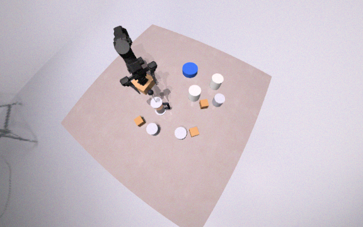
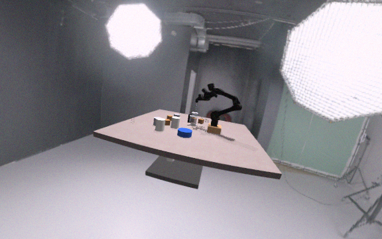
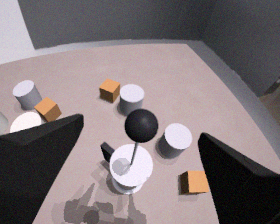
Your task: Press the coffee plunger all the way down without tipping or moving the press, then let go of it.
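My gripper tip is now 20 mm short of the coffee press and 150 mm above it. Round my gripper tip: blue disc (30 mm ahead, 380 mm to the left, 260 mm below).
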